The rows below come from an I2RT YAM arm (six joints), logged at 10 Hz.
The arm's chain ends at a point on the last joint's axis. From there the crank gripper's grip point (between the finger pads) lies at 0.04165 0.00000 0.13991 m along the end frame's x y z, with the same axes.
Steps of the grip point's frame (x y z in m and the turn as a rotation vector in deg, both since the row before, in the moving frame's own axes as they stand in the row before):
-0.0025 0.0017 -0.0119 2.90 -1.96 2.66
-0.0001 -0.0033 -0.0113 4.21 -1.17 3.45
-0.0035 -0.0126 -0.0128 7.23 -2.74 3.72
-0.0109 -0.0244 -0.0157 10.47 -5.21 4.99
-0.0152 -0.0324 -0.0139 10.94 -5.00 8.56
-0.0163 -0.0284 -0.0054 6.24 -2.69 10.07
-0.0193 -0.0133 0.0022 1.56 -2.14 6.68
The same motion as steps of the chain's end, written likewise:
0.0022 0.0070 -0.0131 2.90 -1.96 2.66
0.0025 0.0046 -0.0118 4.21 -1.17 3.45
0.0027 0.0026 -0.0137 7.23 -2.74 3.72
0.0009 -0.0017 -0.0169 10.47 -5.21 4.99
-0.0045 -0.0109 -0.0150 10.94 -5.00 8.56
-0.0104 -0.0199 -0.0068 6.24 -2.69 10.07
-0.0140 -0.0140 0.0007 1.56 -2.14 6.68

